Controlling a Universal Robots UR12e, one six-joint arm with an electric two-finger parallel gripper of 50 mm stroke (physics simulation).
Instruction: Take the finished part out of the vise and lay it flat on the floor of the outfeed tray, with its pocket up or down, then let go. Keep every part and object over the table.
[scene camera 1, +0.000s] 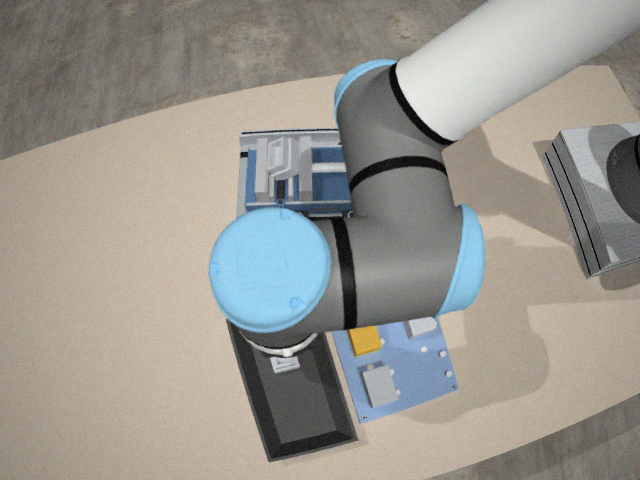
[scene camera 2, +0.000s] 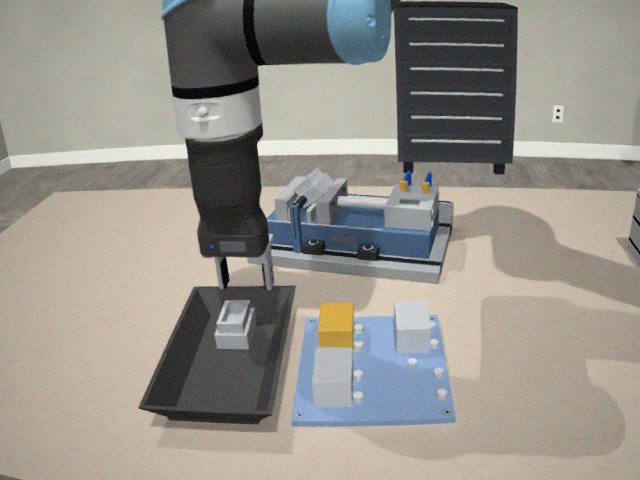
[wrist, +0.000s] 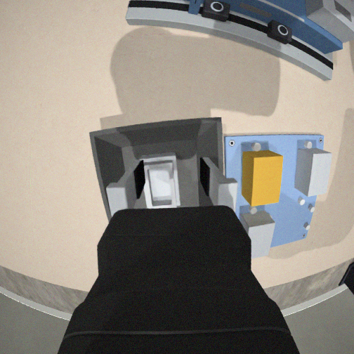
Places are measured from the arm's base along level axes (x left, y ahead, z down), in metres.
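Pixels of known places: gripper, fingertip midpoint: (scene camera 2: 246, 285).
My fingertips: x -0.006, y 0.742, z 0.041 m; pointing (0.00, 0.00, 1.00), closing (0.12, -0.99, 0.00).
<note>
Ahead of a thing's pixels: the offset from my fingertips to its middle.
A light grey stepped part {dz +0.041, dx +0.023, dy +0.017 m} (scene camera 1: 285, 364) (scene camera 2: 233, 326) (wrist: 162, 185) lies flat, pocket up, on the floor of the black tray (scene camera 1: 253, 395) (scene camera 2: 217, 415) (wrist: 160, 131), towards its back end. My gripper (scene camera 2: 245, 287) (wrist: 171, 170) is open and empty above the tray's back part, its fingertips higher than the part. In the wrist view the part shows between the fingers, closer to the left one. The arm hides the gripper in scene camera 1. The blue and grey vise {dz +0.021, dx -0.227, dy -0.144 m} (scene camera 1: 330, 188) (scene camera 2: 387, 242) (wrist: 320, 40) stands behind; a grey piece {dz -0.025, dx -0.253, dy -0.080 m} (scene camera 1: 279, 156) (scene camera 2: 317, 183) sits tilted at its left jaws.
A blue plate {dz +0.066, dx +0.086, dy -0.147 m} (scene camera 1: 413, 382) (scene camera 2: 387, 397) (wrist: 287, 220) with white pegs lies right of the tray. It bears an orange block {dz +0.044, dx +0.038, dy -0.107 m} (scene camera 1: 364, 341) (scene camera 2: 336, 325) (wrist: 262, 178) and two grey blocks. The robot's metal base block (scene camera 1: 584, 206) is at the right. A dark drawer cabinet (scene camera 2: 455, 82) stands beyond the table.
</note>
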